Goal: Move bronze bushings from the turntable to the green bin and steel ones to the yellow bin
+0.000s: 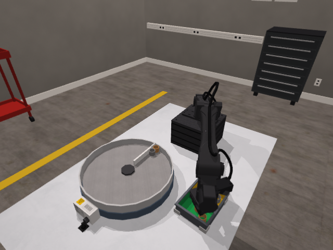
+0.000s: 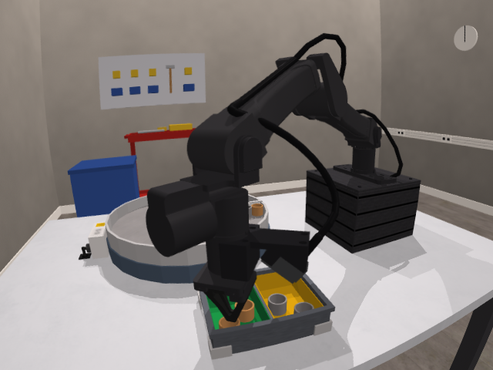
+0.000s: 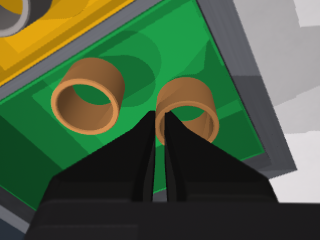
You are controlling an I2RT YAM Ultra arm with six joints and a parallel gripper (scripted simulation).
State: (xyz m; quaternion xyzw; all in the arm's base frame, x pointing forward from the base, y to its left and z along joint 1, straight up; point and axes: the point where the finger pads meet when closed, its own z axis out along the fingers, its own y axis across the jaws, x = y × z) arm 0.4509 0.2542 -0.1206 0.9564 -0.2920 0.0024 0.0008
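My gripper is now 10 mm past the green bin, 20 mm to the left of it and 20 mm above it. Round my hand: dark grey tray: 50 mm behind, 20 mm to the right, 10 mm below; then turntable: 10 mm ahead, 370 mm to the right, 20 mm above; then yellow bin: 100 mm behind, 20 mm to the right, 20 mm below.
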